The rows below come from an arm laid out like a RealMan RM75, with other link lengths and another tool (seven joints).
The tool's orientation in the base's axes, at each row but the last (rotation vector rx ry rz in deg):
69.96, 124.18, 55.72
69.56, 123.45, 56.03
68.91, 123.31, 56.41
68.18, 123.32, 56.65
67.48, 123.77, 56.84
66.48, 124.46, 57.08
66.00, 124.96, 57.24
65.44, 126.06, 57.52
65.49, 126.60, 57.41
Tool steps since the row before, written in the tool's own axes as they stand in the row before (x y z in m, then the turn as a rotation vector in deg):
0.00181, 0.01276, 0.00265, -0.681, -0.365, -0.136
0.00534, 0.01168, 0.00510, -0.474, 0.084, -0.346
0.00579, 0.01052, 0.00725, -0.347, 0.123, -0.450
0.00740, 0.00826, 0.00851, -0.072, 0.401, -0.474
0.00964, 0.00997, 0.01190, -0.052, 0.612, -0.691
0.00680, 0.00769, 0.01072, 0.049, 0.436, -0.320
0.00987, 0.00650, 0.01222, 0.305, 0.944, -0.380
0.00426, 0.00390, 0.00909, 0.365, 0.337, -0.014
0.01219, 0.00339, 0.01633, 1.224, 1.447, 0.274
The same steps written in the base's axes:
0.00776, 0.00702, 0.00798, 0.049, -0.767, -0.156
0.00705, 0.01053, 0.00550, 0.038, -0.503, 0.311
0.00762, 0.01131, 0.00330, -0.077, -0.416, 0.399
0.00643, 0.01239, 0.00068, -0.090, -0.088, 0.612
0.00837, 0.01624, -0.00025, -0.144, -0.073, 0.910
0.00766, 0.01267, -0.00113, -0.029, 0.085, 0.535
0.00634, 0.01544, -0.00323, 0.045, 0.472, 0.951
0.00573, 0.00863, -0.00295, -0.042, 0.430, 0.246
0.00587, 0.01791, -0.00847, 0.231, 1.692, 0.867

